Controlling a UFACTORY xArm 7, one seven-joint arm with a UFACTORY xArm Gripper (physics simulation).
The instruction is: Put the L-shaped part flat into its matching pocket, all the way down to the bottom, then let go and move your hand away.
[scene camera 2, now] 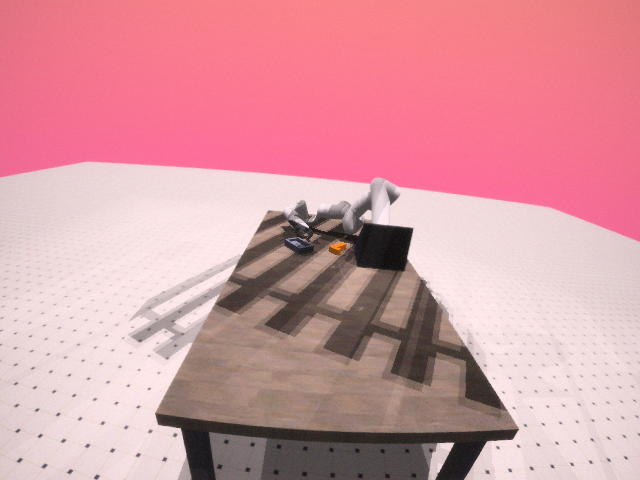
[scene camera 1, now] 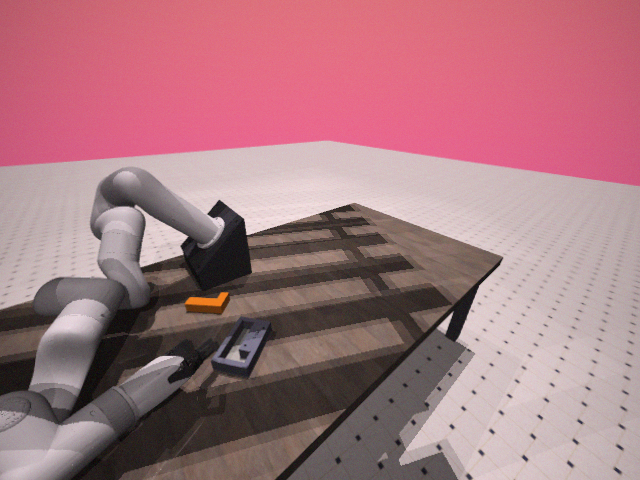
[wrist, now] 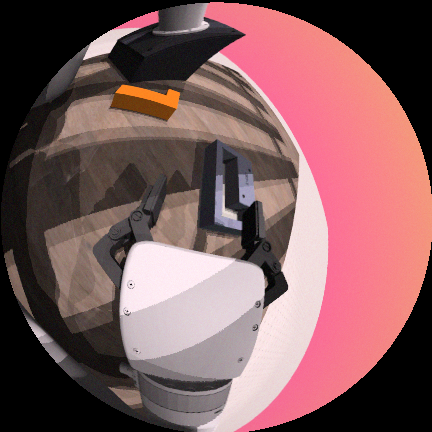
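Observation:
The orange L-shaped part lies flat on the table, beside the blue-grey pocket block and apart from it. The pocket block lies on the table with its L-shaped pocket facing up and empty. My gripper is open with nothing between its fingers. It is beside the block, tilted, with its right finger overlapping the block's near end in the wrist view. Whether that finger touches the block is unclear. The L-shaped part is farther off, beyond the fingertips.
A large black angular mount stands behind the L-shaped part, with the arm rising from it and bending round to the gripper. The wooden table carries dark striped shadows. One table edge runs past the block's far side.

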